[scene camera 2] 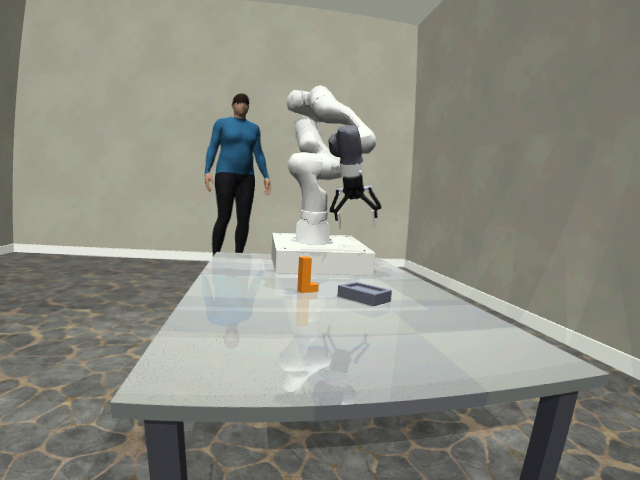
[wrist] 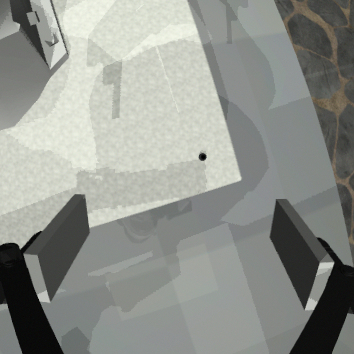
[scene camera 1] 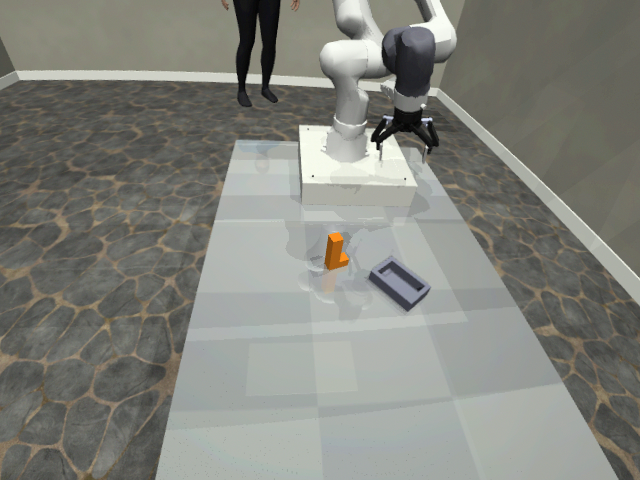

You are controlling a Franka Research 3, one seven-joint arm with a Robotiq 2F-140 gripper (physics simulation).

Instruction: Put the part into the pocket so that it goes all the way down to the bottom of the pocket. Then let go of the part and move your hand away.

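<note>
The orange L-shaped part [scene camera 1: 333,252] [scene camera 2: 305,275] stands upright on the table, its short foot pointing right in both scene views. The dark grey block with the pocket [scene camera 1: 399,284] [scene camera 2: 364,294] lies on the table to the right of the part and apart from it. Its rectangular pocket faces up. My gripper [scene camera 1: 403,155] [scene camera 2: 356,221] [wrist: 179,216] is open and empty, pointing down. It hangs high near the right front corner of the robot's base, behind the part and the block. The part and the block do not show in the wrist view.
The white base block [scene camera 1: 356,193] [scene camera 2: 324,262] [wrist: 150,125] carries the arm at the far end of the glossy table [scene camera 1: 279,439] [scene camera 2: 258,382]. A person [scene camera 1: 256,46] [scene camera 2: 236,149] stands behind the table on the left. A wall rises on the right.
</note>
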